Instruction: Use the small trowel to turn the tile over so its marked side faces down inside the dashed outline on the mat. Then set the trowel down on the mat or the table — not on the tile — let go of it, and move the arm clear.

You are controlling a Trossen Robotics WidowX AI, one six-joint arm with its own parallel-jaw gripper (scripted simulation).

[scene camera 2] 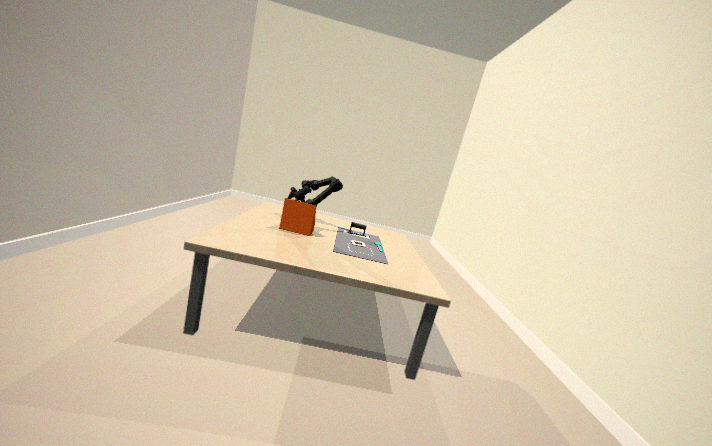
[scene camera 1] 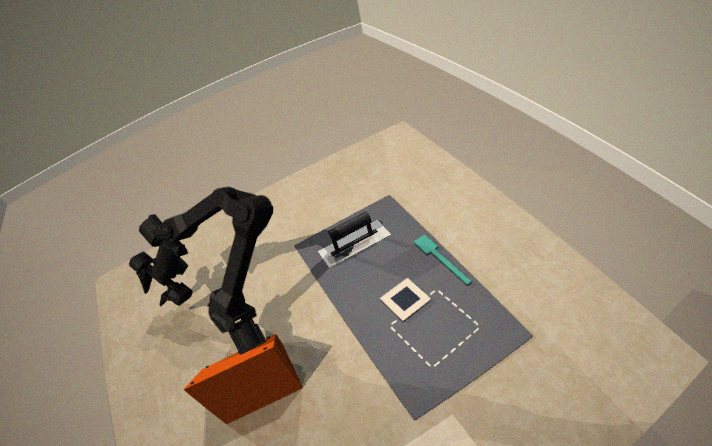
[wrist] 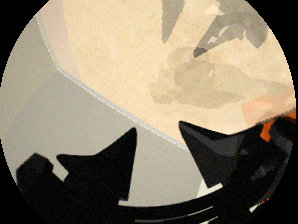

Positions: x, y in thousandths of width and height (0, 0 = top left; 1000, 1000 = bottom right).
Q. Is the gripper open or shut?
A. Open.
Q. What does the gripper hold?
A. Nothing.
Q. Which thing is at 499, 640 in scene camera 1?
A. A mat.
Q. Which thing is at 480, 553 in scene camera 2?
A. A mat.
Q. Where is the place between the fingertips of the gripper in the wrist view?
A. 529, 569
